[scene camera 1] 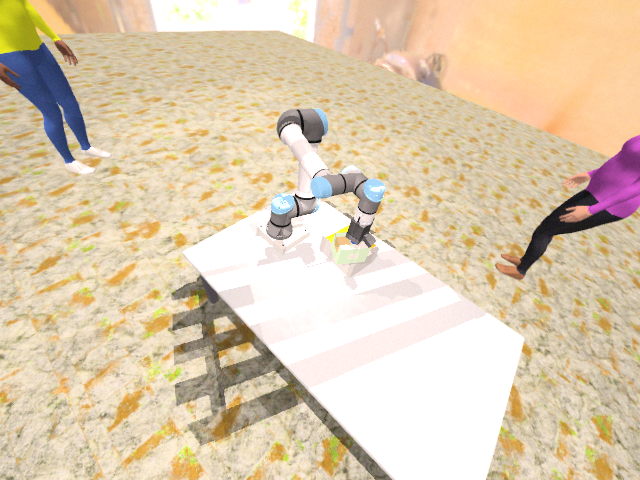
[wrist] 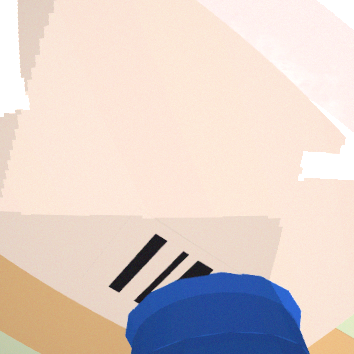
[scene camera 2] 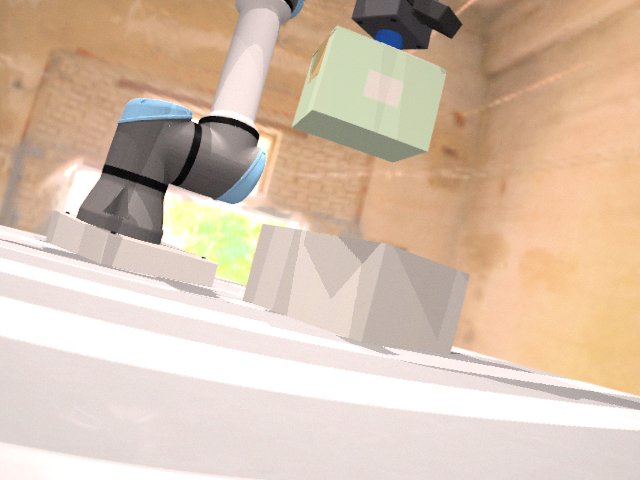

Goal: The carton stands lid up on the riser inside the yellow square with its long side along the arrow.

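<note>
The pale green carton (scene camera 1: 350, 255) (scene camera 2: 336, 87) hangs from my suction cup (scene camera 1: 353, 241) (scene camera 2: 388, 39) (wrist: 215, 315), which is on its top face. That face carries a pale label with black bars (wrist: 165, 150) and shows orange tape at its edges in the wrist view. The carton is held upright, with a clear gap above the riser (scene camera 2: 330, 289) in scene camera 2. In scene camera 1 it overlaps the riser and covers much of the yellow square (scene camera 1: 338, 233); parts of the yellow show behind it and at its right. The arrow is hidden.
The arm's base (scene camera 1: 280, 229) (scene camera 2: 124, 206) stands on the white table (scene camera 1: 413, 382) (scene camera 2: 258, 382), left of the riser. A person in purple (scene camera 1: 615, 180) stands on the floor at the right; a person in yellow (scene camera 1: 20, 25) stands at the far left.
</note>
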